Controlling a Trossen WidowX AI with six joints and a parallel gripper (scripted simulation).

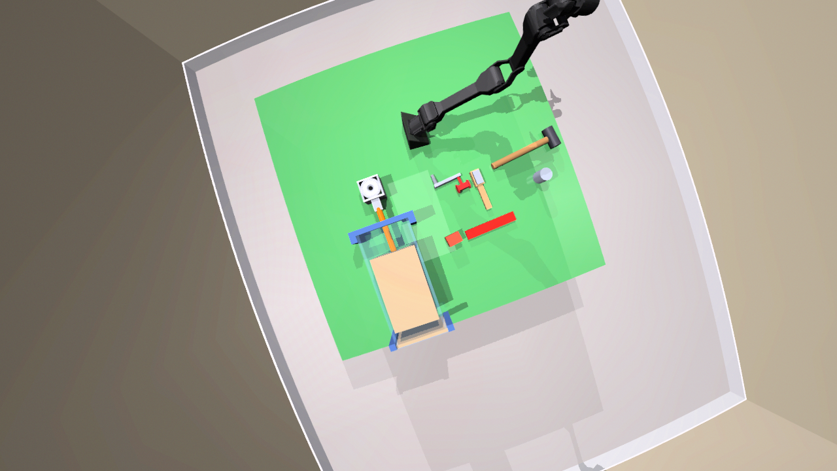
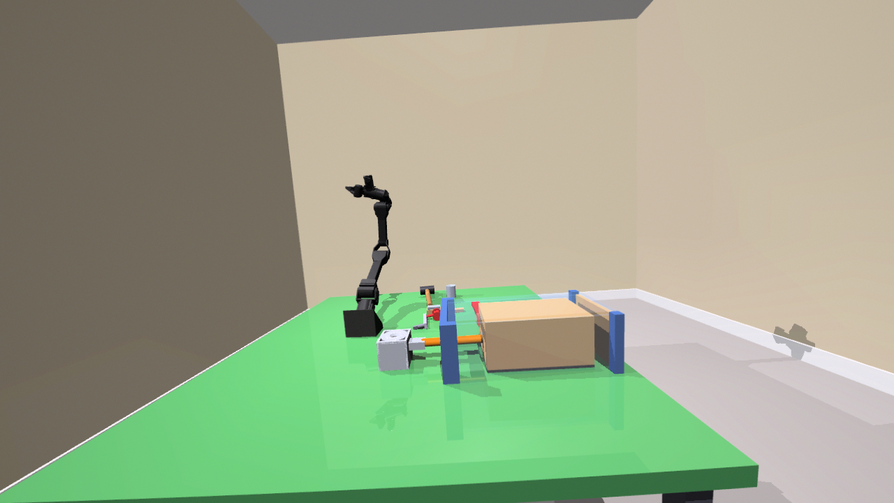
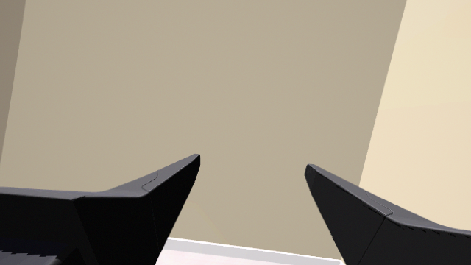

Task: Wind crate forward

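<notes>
Now: gripper tip 64 cm above the winch handle, 43 cm short of it and 22 cm to the left of it. Also, from my gripper tip: brush: 64 cm below, 48 cm ahead, 10 cm to the right; long red bar: 65 cm below, 65 cm ahead, 8 cm to the right; red knob: 64 cm below, 45 cm ahead, 18 cm to the right.
</notes>
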